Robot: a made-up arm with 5 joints.
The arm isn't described. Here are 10 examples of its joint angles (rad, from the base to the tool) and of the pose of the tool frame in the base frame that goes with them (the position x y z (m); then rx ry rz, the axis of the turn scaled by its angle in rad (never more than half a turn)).
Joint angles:
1: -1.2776 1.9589 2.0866 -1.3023 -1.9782
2: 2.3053 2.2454 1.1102 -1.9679 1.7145
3: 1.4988 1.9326 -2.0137 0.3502 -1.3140
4: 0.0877 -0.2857 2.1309 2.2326 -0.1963
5: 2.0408 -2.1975 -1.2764 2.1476 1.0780
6: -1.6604 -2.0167 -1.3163 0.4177 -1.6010
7: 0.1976 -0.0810 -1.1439 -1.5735 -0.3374
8: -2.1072 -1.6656 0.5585 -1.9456 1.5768
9: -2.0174 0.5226 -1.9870 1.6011 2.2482
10: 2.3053 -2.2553 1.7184 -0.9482 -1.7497
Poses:
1: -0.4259 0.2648 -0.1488 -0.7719 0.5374 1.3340
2: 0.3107 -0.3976 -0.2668 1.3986 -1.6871 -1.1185
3: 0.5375 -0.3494 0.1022 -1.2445 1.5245 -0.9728
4: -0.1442 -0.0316 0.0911 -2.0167 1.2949 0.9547
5: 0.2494 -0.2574 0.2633 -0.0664 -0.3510 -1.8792
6: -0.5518 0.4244 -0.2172 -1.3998 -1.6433 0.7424
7: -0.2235 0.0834 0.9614 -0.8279 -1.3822 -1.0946
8: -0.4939 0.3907 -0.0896 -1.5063 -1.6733 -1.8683
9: -0.5879 -0.1397 -0.0516 0.4031 -1.8513 2.0562
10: 0.6370 -0.1387 0.0442 -1.5388 0.4483 -1.3745
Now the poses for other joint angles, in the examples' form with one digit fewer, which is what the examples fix.
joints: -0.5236 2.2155 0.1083 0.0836 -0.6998
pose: -0.497 0.437 0.411 -0.515 -0.396 1.557
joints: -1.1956 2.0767 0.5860 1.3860 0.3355
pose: -0.208 0.009 -0.364 -2.579 0.501 0.856
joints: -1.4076 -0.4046 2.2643 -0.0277 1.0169
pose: -0.695 0.289 -0.518 -1.891 -0.282 2.254
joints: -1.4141 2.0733 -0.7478 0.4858 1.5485
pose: -0.588 0.317 -0.394 -1.643 0.265 2.035
